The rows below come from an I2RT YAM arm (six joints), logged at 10 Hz.
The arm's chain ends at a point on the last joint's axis. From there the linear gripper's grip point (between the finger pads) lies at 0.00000 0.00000 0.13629 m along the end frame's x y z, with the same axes.
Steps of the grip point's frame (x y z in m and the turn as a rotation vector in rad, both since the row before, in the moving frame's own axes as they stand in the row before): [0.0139 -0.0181 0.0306 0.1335 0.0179 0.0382]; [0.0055 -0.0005 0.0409 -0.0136 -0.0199 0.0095]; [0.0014 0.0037 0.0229 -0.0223 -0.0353 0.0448]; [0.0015 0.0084 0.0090 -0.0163 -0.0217 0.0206]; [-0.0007 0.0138 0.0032 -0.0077 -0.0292 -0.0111]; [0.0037 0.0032 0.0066 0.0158 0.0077 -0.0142]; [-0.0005 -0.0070 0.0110 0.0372 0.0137 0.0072]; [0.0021 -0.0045 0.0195 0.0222 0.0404 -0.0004]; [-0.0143 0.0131 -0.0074 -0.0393 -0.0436 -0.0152]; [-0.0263 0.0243 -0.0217 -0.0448 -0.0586 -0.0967]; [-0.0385 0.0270 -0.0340 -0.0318 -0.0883 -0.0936]
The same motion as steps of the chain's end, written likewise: [0.0111 0.0000 0.0318 0.1335 0.0179 0.0382]; [0.0082 -0.0023 0.0409 -0.0136 -0.0199 0.0095]; [0.0063 0.0008 0.0230 -0.0223 -0.0353 0.0448]; [0.0045 0.0062 0.0091 -0.0163 -0.0217 0.0206]; [0.0033 0.0127 0.0033 -0.0077 -0.0292 -0.0111]; [0.0027 0.0054 0.0066 0.0158 0.0077 -0.0142]; [-0.0024 -0.0019 0.0111 0.0372 0.0137 0.0072]; [-0.0034 -0.0015 0.0196 0.0222 0.0404 -0.0004]; [-0.0084 0.0077 -0.0072 -0.0393 -0.0436 -0.0152]; [-0.0186 0.0178 -0.0213 -0.0448 -0.0586 -0.0967]; [-0.0267 0.0221 -0.0334 -0.0318 -0.0883 -0.0936]
